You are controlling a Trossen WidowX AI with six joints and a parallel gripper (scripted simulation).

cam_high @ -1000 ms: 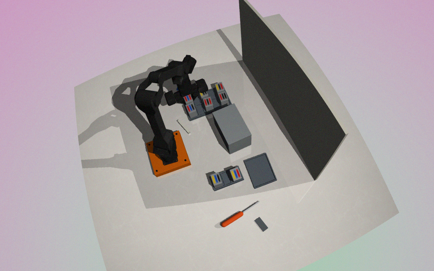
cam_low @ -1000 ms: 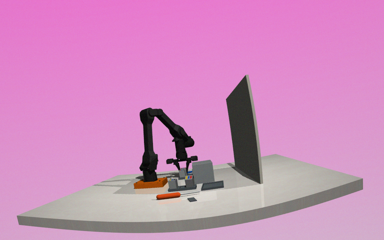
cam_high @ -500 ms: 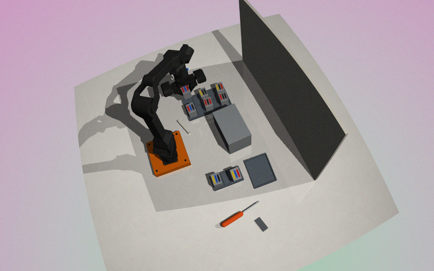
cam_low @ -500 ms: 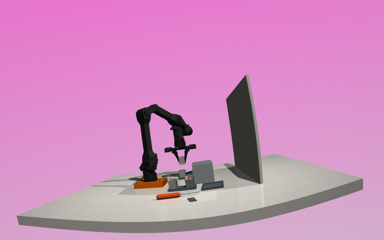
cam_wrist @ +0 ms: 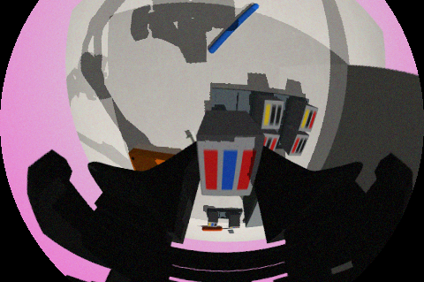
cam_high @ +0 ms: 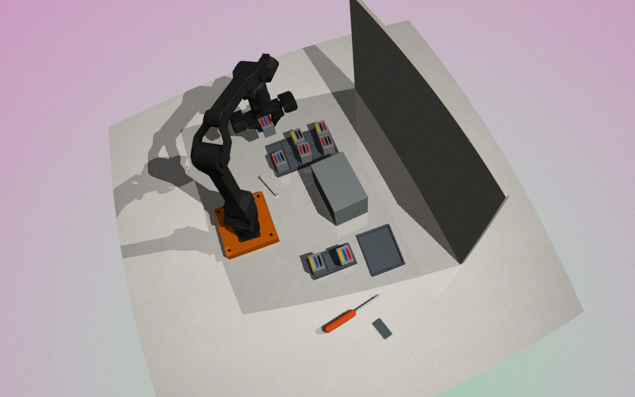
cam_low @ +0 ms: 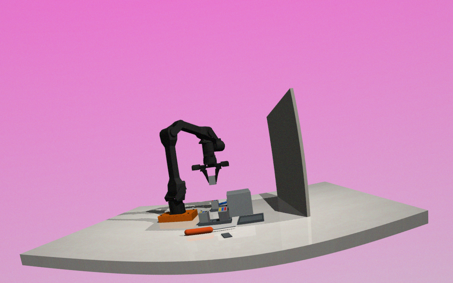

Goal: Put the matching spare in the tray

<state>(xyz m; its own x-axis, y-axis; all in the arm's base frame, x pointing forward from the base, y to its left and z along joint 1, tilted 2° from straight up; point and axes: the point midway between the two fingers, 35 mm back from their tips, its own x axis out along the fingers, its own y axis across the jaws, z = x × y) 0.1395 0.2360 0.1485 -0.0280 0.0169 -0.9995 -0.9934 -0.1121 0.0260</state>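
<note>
My gripper tip is 21 cm short of the dark flat tray, 40 cm to the left of it and 14 cm above it. The rest, counted from my gripper tip: grey unit: 15 cm ahead, 20 cm to the right, 9 cm below; grey spare: 2 cm above; blue marker pen: 15 cm to the left, 14 cm below.
</note>
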